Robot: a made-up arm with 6 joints. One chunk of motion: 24 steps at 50 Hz.
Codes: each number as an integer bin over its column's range. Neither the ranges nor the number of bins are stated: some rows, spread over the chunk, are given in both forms.
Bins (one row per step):
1: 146 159 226 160 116 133
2: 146 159 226 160 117 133
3: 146 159 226 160 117 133
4: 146 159 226 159 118 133
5: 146 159 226 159 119 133
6: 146 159 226 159 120 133
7: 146 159 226 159 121 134
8: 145 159 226 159 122 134
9: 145 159 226 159 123 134
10: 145 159 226 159 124 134
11: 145 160 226 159 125 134
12: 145 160 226 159 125 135
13: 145 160 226 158 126 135
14: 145 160 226 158 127 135
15: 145 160 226 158 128 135
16: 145 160 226 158 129 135
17: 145 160 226 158 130 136
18: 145 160 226 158 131 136
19: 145 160 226 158 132 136
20: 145 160 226 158 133 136
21: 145 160 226 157 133 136
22: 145 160 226 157 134 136
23: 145 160 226 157 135 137
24: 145 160 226 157 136 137
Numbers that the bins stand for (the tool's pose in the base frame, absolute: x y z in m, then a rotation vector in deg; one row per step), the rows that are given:
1: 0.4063 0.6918 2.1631 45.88 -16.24 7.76
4: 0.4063 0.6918 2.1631 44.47 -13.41 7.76
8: 0.3843 0.6918 2.1631 44.47 -7.76 9.18
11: 0.3843 0.7137 2.1631 44.47 -3.53 9.18
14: 0.3843 0.7137 2.1631 43.06 -0.71 10.59
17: 0.3843 0.7137 2.1631 43.06 3.53 12.00
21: 0.3843 0.7137 2.1631 41.65 7.76 12.00
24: 0.3843 0.7137 2.1631 41.65 12.00 13.41
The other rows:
2: 0.4063 0.6918 2.1631 45.88 -14.82 7.76
3: 0.4063 0.6918 2.1631 45.88 -14.82 7.76
5: 0.4063 0.6918 2.1631 44.47 -12.00 7.76
6: 0.4063 0.6918 2.1631 44.47 -10.59 7.76
7: 0.4063 0.6918 2.1631 44.47 -9.18 9.18
9: 0.3843 0.6918 2.1631 44.47 -6.35 9.18
10: 0.3843 0.6918 2.1631 44.47 -4.94 9.18
12: 0.3843 0.7137 2.1631 44.47 -3.53 10.59
13: 0.3843 0.7137 2.1631 43.06 -2.12 10.59
15: 0.3843 0.7137 2.1631 43.06 0.71 10.59
16: 0.3843 0.7137 2.1631 43.06 2.12 10.59
18: 0.3843 0.7137 2.1631 43.06 4.94 12.00
19: 0.3843 0.7137 2.1631 43.06 6.35 12.00
20: 0.3843 0.7137 2.1631 43.06 7.76 12.00
22: 0.3843 0.7137 2.1631 41.65 9.18 12.00
23: 0.3843 0.7137 2.1631 41.65 10.59 13.41

